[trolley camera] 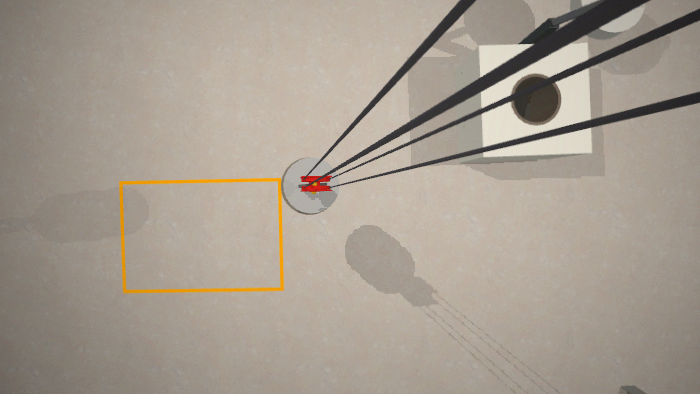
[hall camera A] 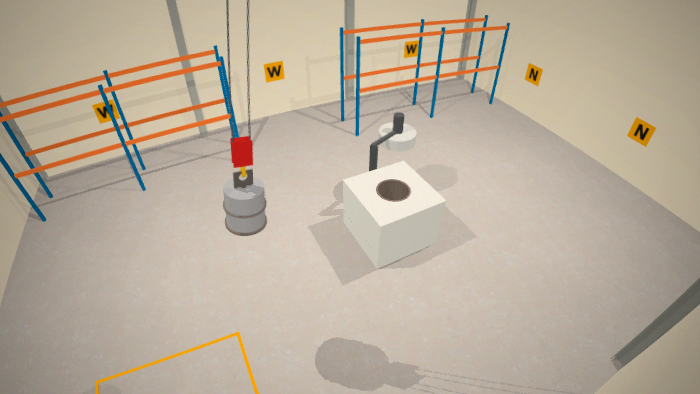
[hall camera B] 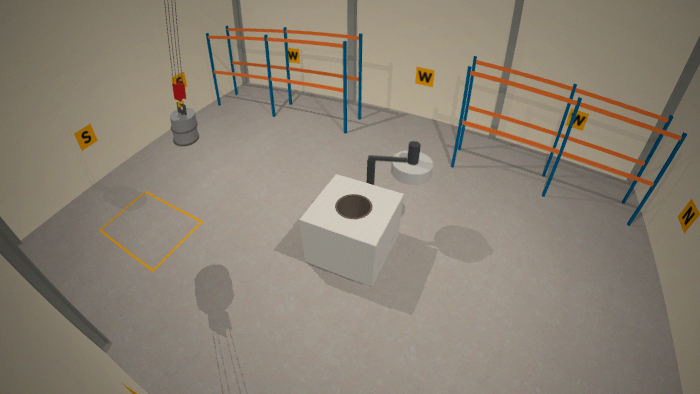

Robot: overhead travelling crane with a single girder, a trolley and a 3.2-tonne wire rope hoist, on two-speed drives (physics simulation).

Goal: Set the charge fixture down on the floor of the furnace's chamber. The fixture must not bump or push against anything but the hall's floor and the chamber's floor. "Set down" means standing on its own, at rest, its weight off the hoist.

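The charge fixture (hall camera A: 245,207) (hall camera B: 184,127) (trolley camera: 299,200), a grey drum with dark bands, hangs about upright from my hook (hall camera A: 243,172) (hall camera B: 180,105) (trolley camera: 314,184) under the red hook block. Its shadows lie apart from it, so it is in the air. The furnace (hall camera A: 410,235) (hall camera B: 340,250) (trolley camera: 565,146) is a pale box with a round chamber opening (hall camera A: 393,190) (hall camera B: 353,206) (trolley camera: 536,107) in its top. In the trolley camera view the fixture is well to the left of and below the furnace. The chamber's floor cannot be made out.
The round lid (hall camera A: 395,143) (hall camera B: 412,174) (trolley camera: 617,25) hangs from a dark swing arm (hall camera A: 373,157) (hall camera B: 370,171) beside the furnace, clear of the opening. Two racks (hall camera A: 122,138) (hall camera A: 357,85) (hall camera B: 345,87) (hall camera B: 561,147) stand along the W wall. An orange rectangle (hall camera A: 167,357) (hall camera B: 174,206) (trolley camera: 200,181) is marked on the floor.
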